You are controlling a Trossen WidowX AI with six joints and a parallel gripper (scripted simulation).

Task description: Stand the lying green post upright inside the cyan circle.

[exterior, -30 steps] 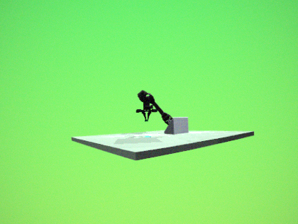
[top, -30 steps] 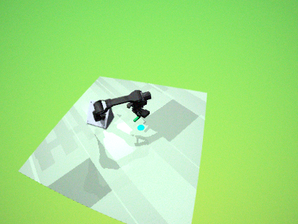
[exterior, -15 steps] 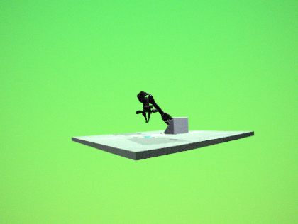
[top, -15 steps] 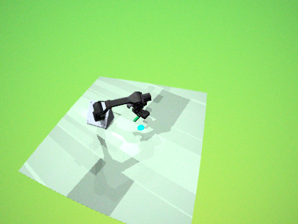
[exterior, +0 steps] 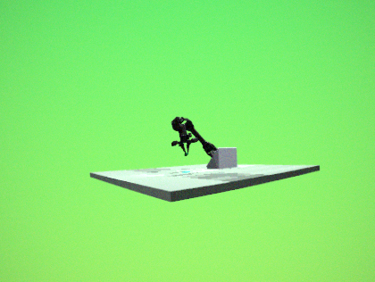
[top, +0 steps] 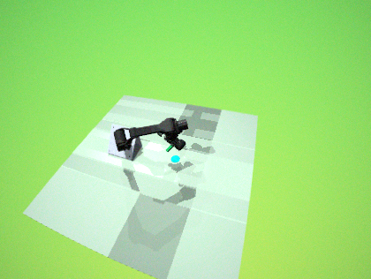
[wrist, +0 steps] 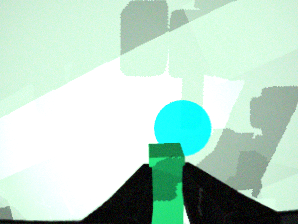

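Now: the cyan circle 1 cm ahead of my gripper tip, 1 cm to the right of it and 13 cm below it. The rest, counted from my gripper tip: green post 1 cm behind, 2 cm to the right.
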